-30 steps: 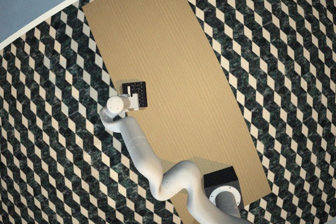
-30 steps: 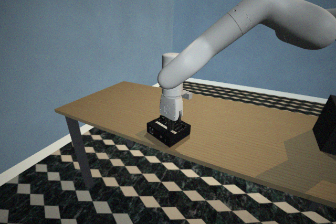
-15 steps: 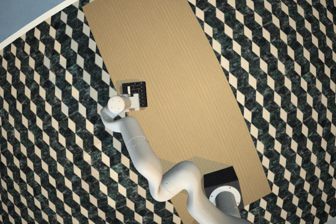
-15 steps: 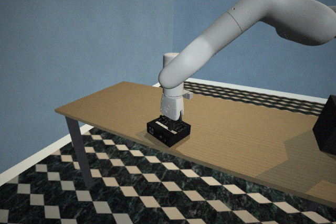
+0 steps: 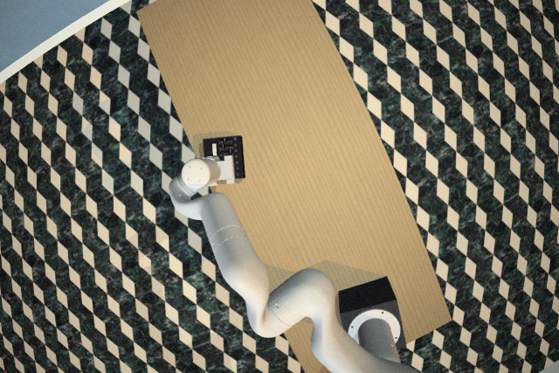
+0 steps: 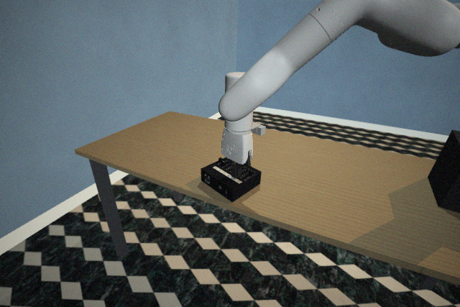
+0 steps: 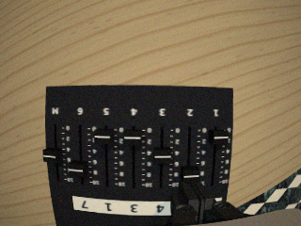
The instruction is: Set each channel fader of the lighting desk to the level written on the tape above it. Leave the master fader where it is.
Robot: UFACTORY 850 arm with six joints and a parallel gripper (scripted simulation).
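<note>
My gripper is now 9 cm short of the master fader, 8 cm to the left of it and 1 cm above it.
</note>
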